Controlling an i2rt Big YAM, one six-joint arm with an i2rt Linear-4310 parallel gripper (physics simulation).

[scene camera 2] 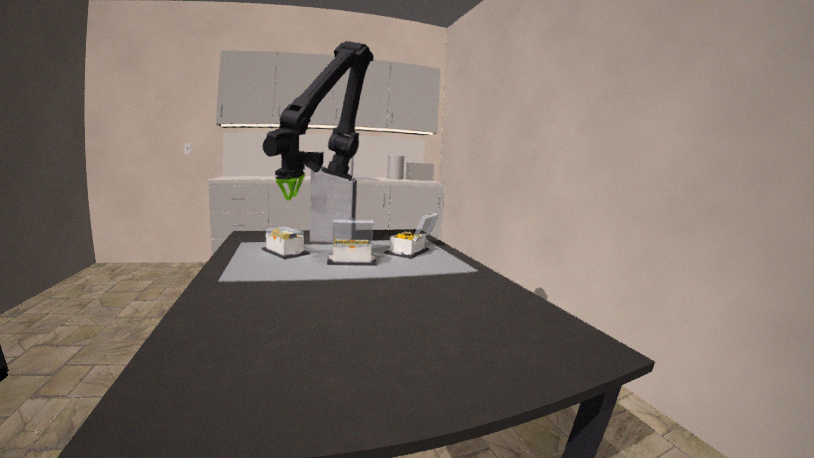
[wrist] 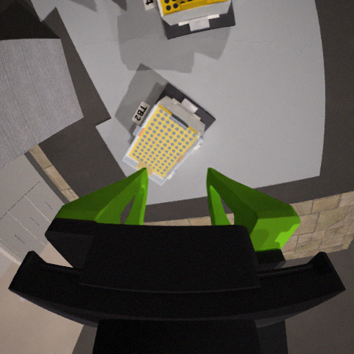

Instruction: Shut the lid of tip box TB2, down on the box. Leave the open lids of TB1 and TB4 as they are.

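Frame: origin at the arm's base, x right, y down, z ahead, level; millimetres.
Seen in the pictures: gripper, fingertip midpoint: (scene camera 2: 291, 198); arm's base, origin of the base link: (scene camera 2: 336, 175).
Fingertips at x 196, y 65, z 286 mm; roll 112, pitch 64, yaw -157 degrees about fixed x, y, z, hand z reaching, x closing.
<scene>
Pixels of each thing's middle, then the offset from my fingertips to it. Level surfaces: height alone.
- Tip box TB2, body centre: (scene camera 2: 287, 240) dx +12, dy +158, dz -74 mm
- middle box, body centre: (scene camera 2: 351, 249) dx -195, dy +164, dz +57 mm
- right box, body centre: (scene camera 2: 405, 242) dx -411, dy +164, dz -19 mm
- light grey mat, its level: dy +196 mm
- dark table, its level: dy +200 mm
Tip box TB2 (scene camera 2: 286, 246) (wrist: 192, 116) is the white box at the left in the scene view. Its clear lid (scene camera 2: 293, 232) (wrist: 159, 145) lies down over the yellow tip rack. Whether its front edge sits fully flush cannot be told. My gripper (scene camera 2: 290, 197) (wrist: 176, 174) is partly open and empty, high above TB2. The middle box (scene camera 2: 351, 252) (wrist: 175, 19), TB4 by its place beside TB2, has its clear lid (scene camera 2: 352, 230) upright. The right box (scene camera 2: 407, 245), apparently TB1, has its lid (scene camera 2: 426, 225) tilted open.
The boxes stand on dark bases on a light grey mat (scene camera 2: 256, 270) (wrist: 270, 115) at the far end of the dark table (scene camera 2: 341, 341). The arm's grey pedestal (scene camera 2: 331, 207) (wrist: 37, 95) stands behind them. Kitchen cabinets (scene camera 2: 244, 85) line the back wall.
</scene>
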